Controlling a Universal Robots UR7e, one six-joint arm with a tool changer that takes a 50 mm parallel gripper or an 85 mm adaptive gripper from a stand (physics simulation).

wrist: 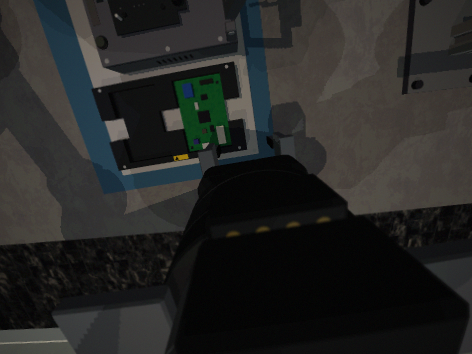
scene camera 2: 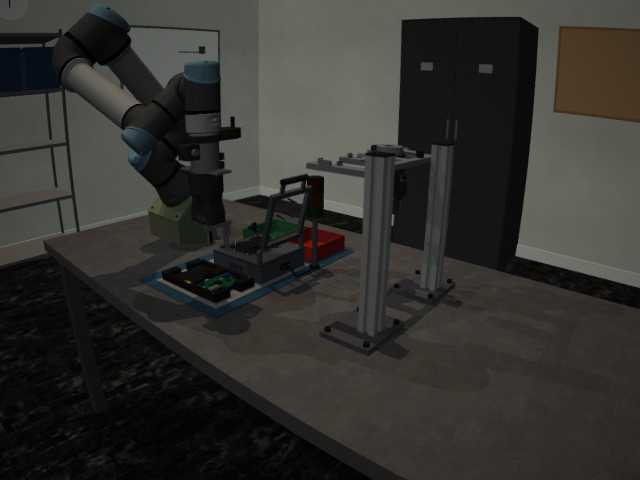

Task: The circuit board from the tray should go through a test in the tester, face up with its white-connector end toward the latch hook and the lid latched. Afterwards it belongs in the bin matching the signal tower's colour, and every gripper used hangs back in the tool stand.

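Seen in the pictures: arm's base, origin of its link: [scene camera 2: 181, 189].
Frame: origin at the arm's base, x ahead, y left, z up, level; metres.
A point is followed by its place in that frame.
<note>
The green circuit board [scene camera 2: 221, 281] @[z -0.135, x 0.493, y -0.137 m] [wrist: 203, 112] @[z -0.136, x 0.487, y -0.138 m] lies face up at one side of the black tray [scene camera 2: 217, 295] @[z -0.135, x 0.558, y -0.187 m] [wrist: 106, 104] @[z -0.131, x 0.338, y -0.128 m]. Its white connectors are at its lower end in the wrist view. My gripper [scene camera 2: 218, 237] [wrist: 246, 149] is open and empty, above the table; in the wrist view one finger overlaps the board's lower corner. The grey tester [scene camera 2: 258, 264] @[z -0.100, x 0.532, y -0.048 m] [wrist: 150, 54] @[z -0.099, x 0.425, y -0.066 m] stands beside the tray with its framed lid [scene camera 2: 266, 222] @[z 0.011, x 0.548, y -0.032 m] raised. The signal tower [scene camera 2: 315, 198] @[z 0.046, x 0.548, y 0.127 m] shows dim red and green sections; I cannot tell which is lit.
The green bin [scene camera 2: 273, 227] and red bin [scene camera 2: 333, 245] @[z -0.130, x 0.487, y 0.256 m] stand behind the tester. The tool stand [scene camera 2: 376, 242] @[z 0.054, x 0.900, y -0.035 m] [wrist: 440, 70] @[z -0.147, x 0.862, y -0.062 m] rises to the right, with a dark tool [scene camera 2: 399, 188] @[z 0.096, x 0.749, y 0.222 m] hanging under its top plate. Tray and tester rest on a blue-edged mat [scene camera 2: 219, 312] @[z -0.157, x 0.597, y -0.206 m] [wrist: 112, 186] @[z -0.157, x 0.311, y -0.274 m].
</note>
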